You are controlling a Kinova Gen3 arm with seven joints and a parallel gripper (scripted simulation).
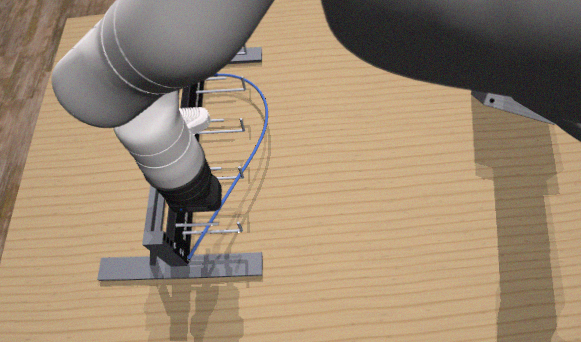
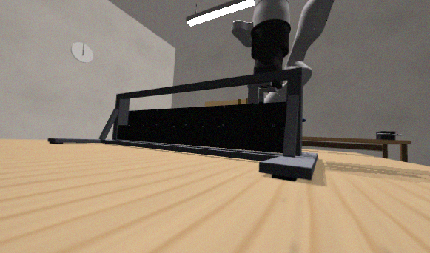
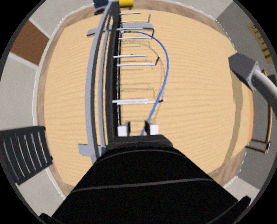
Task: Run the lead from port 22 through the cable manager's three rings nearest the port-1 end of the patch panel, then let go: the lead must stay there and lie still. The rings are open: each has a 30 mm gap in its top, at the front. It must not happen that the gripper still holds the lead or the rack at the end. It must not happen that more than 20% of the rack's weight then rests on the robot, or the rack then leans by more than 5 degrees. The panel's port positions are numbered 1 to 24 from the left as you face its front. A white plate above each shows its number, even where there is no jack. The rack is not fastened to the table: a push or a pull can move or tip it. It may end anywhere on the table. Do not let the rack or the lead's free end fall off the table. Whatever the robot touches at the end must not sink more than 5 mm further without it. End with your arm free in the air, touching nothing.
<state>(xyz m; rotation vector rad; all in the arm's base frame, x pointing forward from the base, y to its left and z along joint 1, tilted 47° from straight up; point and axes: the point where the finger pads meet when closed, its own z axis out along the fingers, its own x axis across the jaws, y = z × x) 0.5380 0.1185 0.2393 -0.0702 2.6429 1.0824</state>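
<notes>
The rack is 14 cm to the right of my hand, 9 cm ahead of it and 3 cm below it.
</notes>
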